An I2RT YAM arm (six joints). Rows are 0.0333 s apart.
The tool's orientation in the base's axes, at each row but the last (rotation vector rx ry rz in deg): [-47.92, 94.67, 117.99]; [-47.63, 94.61, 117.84]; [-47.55, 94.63, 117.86]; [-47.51, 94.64, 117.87]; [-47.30, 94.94, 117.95]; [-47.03, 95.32, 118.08]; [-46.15, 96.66, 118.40]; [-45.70, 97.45, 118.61]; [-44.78, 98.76, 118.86]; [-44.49, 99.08, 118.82]
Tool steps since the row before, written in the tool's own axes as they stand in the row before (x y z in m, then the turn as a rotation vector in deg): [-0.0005, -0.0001, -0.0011, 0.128, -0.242, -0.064]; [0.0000, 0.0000, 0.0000, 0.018, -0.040, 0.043]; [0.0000, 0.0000, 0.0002, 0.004, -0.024, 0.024]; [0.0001, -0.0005, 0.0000, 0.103, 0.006, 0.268]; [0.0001, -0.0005, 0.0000, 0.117, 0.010, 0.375]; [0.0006, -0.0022, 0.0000, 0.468, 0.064, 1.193]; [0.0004, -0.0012, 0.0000, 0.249, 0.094, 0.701]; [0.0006, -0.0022, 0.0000, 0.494, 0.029, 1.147]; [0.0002, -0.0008, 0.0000, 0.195, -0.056, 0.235]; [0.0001, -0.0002, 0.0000, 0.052, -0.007, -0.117]
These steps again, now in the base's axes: [0.0007, -0.0010, 0.0001, 0.067, -0.013, -0.273]; [0.0000, 0.0000, 0.0000, 0.002, 0.050, -0.036]; [0.0000, 0.0002, 0.0000, 0.007, 0.029, -0.017]; [0.0002, 0.0001, -0.0004, -0.138, 0.250, -0.025]; [0.0002, 0.0001, -0.0004, -0.174, 0.352, -0.017]; [0.0009, 0.0005, -0.0020, -0.646, 1.105, -0.091]; [0.0004, 0.0002, -0.0012, -0.393, 0.639, 0.006]; [0.0008, 0.0004, -0.0021, -0.637, 1.065, -0.140]; [0.0003, 0.0002, -0.0008, -0.169, 0.223, -0.134]; [0.0000, 0.0000, -0.0002, -0.014, -0.117, -0.050]
